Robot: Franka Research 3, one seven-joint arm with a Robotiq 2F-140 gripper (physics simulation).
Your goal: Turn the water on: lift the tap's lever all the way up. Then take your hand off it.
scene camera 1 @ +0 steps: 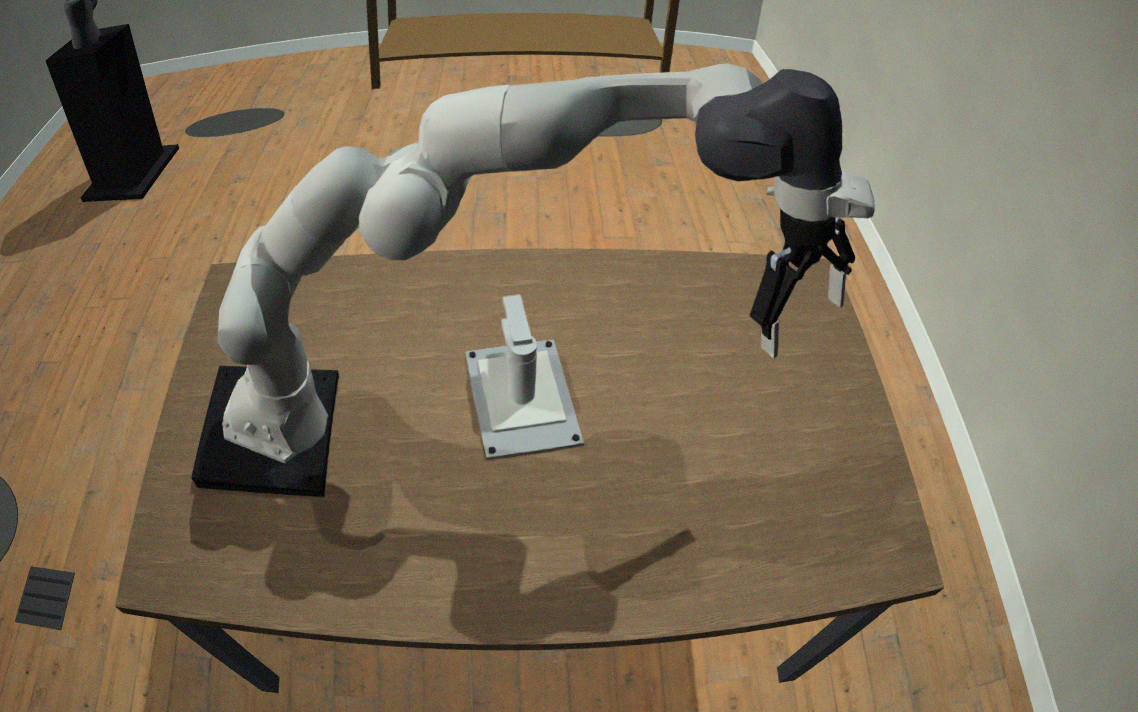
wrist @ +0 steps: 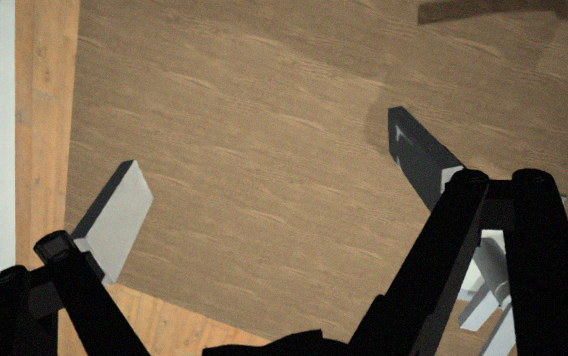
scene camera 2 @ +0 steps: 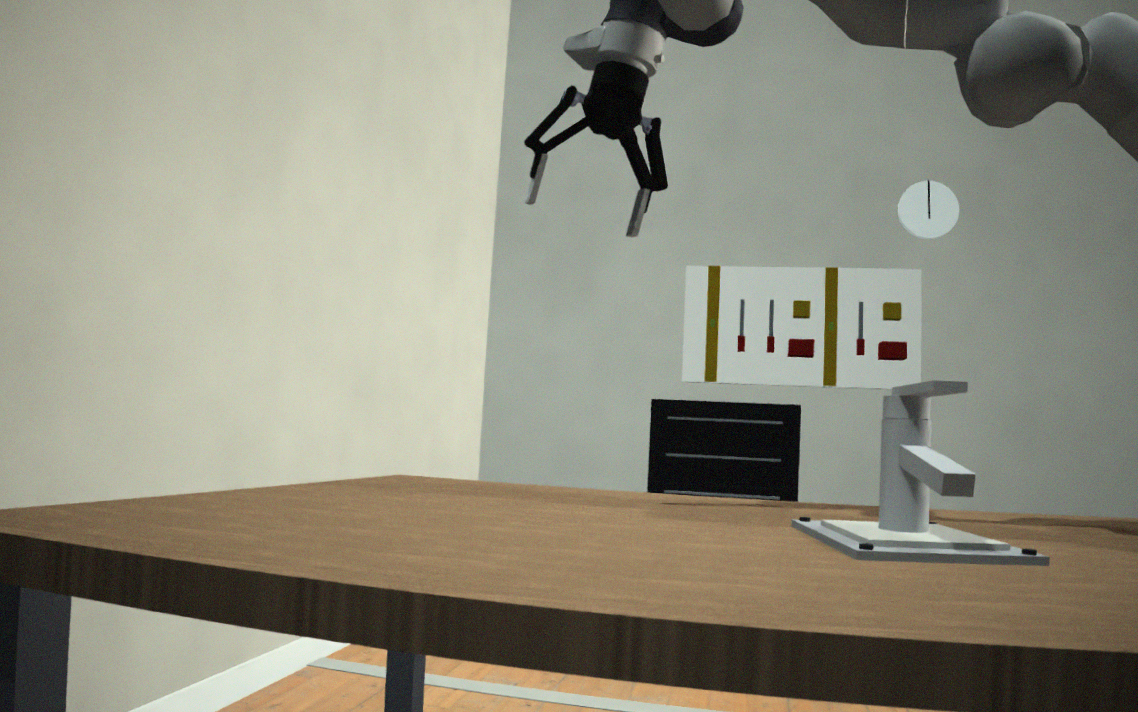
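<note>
The grey tap (scene camera 1: 522, 379) (scene camera 2: 903, 495) (wrist: 491, 260) stands upright on its base plate. Its flat lever (scene camera 1: 514, 314) (scene camera 2: 933, 388) (wrist: 501, 334) sits on top of the column and looks close to level in the second scene view; its exact tilt is hard to tell. The spout (scene camera 2: 939, 471) (wrist: 479, 307) sticks out below the lever on the same side. My gripper (scene camera 1: 803, 320) (scene camera 2: 584, 211) (wrist: 264, 155) is open and empty, high above the table, well apart from the tap and pointing down. My right finger linkage partly hides the tap in the wrist view.
The base plate (scene camera 1: 532, 442) (scene camera 2: 948, 556) lies on the wooden table (scene camera 1: 755, 503) (scene camera 2: 419, 545). The arm's black mount (scene camera 1: 260, 478) is at the table's left in the first scene view. A pale wall (scene camera 1: 1007, 209) (scene camera 2: 251, 251) rises beyond the table's gripper side.
</note>
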